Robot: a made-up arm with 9 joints. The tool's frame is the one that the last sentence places.
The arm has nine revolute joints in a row. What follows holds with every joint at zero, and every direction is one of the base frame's. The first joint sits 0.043 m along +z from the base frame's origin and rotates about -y. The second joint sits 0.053 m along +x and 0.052 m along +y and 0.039 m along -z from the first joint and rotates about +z. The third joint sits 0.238 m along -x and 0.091 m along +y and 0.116 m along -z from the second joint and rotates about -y. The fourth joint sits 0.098 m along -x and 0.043 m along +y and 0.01 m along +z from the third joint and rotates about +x. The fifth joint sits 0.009 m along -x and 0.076 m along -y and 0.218 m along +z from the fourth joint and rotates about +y. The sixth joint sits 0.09 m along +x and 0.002 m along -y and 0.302 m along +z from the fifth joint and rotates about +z. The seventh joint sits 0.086 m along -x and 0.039 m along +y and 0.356 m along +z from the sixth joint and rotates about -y. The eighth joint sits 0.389 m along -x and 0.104 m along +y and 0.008 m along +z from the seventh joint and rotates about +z. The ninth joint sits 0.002 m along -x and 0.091 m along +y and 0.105 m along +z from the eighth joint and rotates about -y. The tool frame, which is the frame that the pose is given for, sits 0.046 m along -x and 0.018 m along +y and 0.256 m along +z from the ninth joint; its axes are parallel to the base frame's.
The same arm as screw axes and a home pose.
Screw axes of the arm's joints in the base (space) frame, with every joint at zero. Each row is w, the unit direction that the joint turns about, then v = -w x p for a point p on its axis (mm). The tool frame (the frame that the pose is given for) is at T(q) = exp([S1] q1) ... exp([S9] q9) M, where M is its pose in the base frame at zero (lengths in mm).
S1: w 0 -1 0 v 43 0 0
S2: w 0 0 1 v 52 -53 0
S3: w 0 -1 0 v -112 0 185
S4: w 1 0 0 v 0 -102 -186
S5: w 0 1 0 v -116 0 -292
S6: w 0 0 1 v 108 202 0
S7: w 0 -1 0 v 774 0 288
S8: w 0 0 1 v 251 677 0
S9: w 0 -1 0 v 887 0 679
M =
1 0 0 -725
0 1 0 360
0 0 1 1143
0 0 0 1

